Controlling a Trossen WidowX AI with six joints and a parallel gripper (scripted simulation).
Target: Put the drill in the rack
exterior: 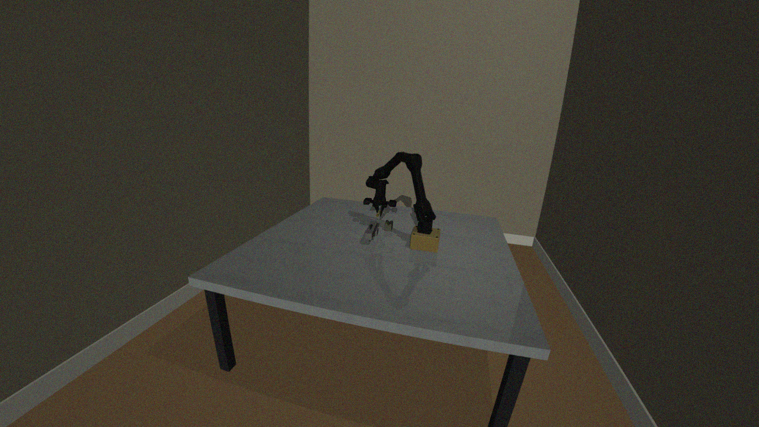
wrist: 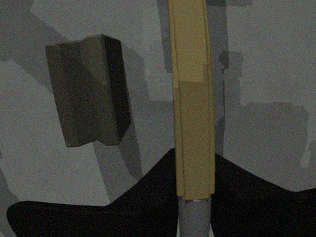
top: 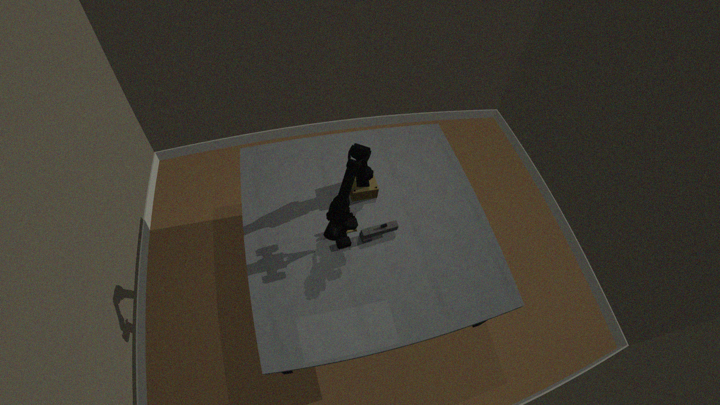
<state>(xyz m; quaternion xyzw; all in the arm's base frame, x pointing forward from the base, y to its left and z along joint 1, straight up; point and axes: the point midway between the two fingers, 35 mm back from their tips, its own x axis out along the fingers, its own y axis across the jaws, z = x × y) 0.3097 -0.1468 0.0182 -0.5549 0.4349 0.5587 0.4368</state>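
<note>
Right now my gripper tip is 70 mm past the rack, 20 mm to the right of it and 40 mm above it. The rest, counted from my gripper tip: drill (10 mm behind, 40 mm to the left, 30 mm above); small dark key (40 mm behind, 220 mm to the left, 10 mm below); grey housing block (40 mm behind, 200 mm to the left, 20 mm below).
</note>
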